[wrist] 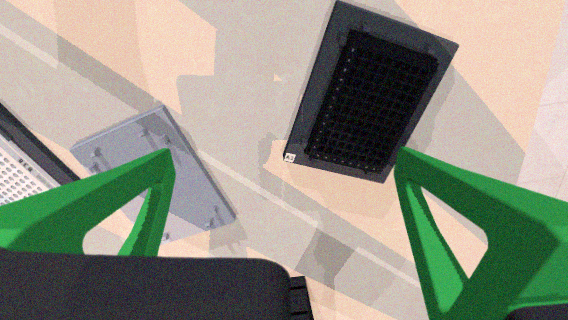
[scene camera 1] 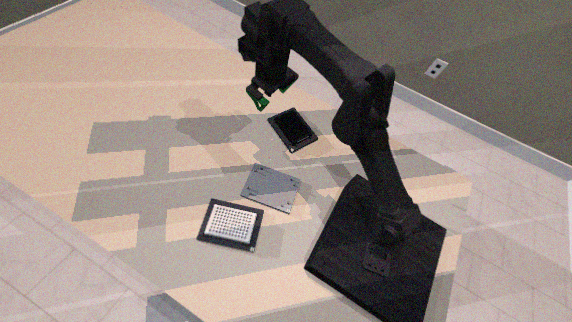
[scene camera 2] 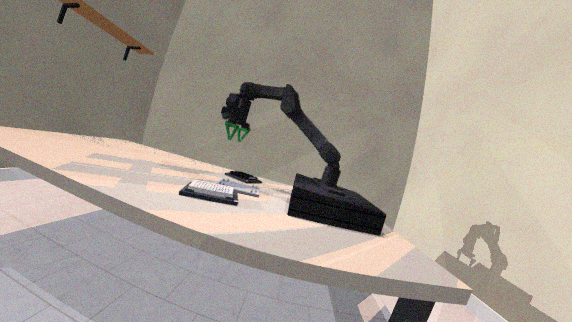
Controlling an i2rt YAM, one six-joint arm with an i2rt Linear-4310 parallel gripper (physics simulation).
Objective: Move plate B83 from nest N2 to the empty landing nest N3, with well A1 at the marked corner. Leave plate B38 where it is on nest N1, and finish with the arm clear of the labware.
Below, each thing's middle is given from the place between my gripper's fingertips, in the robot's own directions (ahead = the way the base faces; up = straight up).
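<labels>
There is the grey nest plate (scene camera 1: pixel 264 185), and my hand is 170 mm above it, 180 mm to the right of it and 90 mm past it.
</labels>
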